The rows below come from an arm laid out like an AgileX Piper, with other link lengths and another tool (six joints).
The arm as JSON. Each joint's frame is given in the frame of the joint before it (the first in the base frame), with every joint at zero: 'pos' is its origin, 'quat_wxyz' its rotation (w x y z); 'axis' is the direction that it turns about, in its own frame. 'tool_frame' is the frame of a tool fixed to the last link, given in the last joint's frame.
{
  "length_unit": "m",
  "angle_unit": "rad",
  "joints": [
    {
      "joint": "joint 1",
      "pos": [
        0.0,
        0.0,
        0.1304
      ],
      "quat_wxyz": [
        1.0,
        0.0,
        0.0,
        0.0
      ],
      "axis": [
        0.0,
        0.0,
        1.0
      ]
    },
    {
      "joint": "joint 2",
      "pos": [
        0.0,
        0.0,
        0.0
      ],
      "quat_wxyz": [
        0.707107,
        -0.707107,
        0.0,
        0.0
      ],
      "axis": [
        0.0,
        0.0,
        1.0
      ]
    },
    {
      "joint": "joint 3",
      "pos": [
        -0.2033,
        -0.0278,
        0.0
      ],
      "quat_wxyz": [
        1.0,
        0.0,
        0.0,
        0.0
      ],
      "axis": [
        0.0,
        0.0,
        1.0
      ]
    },
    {
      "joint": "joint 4",
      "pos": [
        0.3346,
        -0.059,
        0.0
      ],
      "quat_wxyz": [
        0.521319,
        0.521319,
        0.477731,
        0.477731
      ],
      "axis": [
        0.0,
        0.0,
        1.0
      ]
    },
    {
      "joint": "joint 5",
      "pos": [
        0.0,
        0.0,
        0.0
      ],
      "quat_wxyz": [
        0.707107,
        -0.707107,
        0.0,
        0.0
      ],
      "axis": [
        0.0,
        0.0,
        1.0
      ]
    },
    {
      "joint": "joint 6",
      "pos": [
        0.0,
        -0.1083,
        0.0
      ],
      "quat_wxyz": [
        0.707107,
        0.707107,
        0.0,
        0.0
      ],
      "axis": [
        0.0,
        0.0,
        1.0
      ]
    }
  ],
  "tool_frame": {
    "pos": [
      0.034,
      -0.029,
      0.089
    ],
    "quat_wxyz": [
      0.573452,
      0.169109,
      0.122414,
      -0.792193
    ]
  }
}
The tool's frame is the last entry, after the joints.
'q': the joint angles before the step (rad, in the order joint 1, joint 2, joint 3, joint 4, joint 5, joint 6). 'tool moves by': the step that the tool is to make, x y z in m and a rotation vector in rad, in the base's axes. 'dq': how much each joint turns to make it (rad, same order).
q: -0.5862 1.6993 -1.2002 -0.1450 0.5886 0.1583
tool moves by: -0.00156 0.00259 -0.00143 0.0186 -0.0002 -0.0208
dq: 0.0000 0.0001 0.0000 0.0060 0.0118 0.0201
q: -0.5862 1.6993 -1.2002 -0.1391 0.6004 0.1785
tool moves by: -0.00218 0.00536 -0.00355 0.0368 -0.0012 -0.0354
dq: 0.0000 0.0025 -0.0001 0.0179 0.0194 0.0304
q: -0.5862 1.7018 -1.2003 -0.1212 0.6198 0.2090
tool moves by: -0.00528 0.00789 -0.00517 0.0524 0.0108 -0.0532
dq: -0.0001 0.0038 -0.0003 0.0165 0.0380 0.0491
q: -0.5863 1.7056 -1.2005 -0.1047 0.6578 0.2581
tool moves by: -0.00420 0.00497 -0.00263 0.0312 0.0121 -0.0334
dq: 0.0000 0.0013 -0.0001 0.0062 0.0284 0.0320
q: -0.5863 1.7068 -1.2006 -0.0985 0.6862 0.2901
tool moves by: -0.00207 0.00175 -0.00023 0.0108 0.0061 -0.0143
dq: -0.0001 -0.0012 -0.0002 -0.0004 0.0135 0.0148
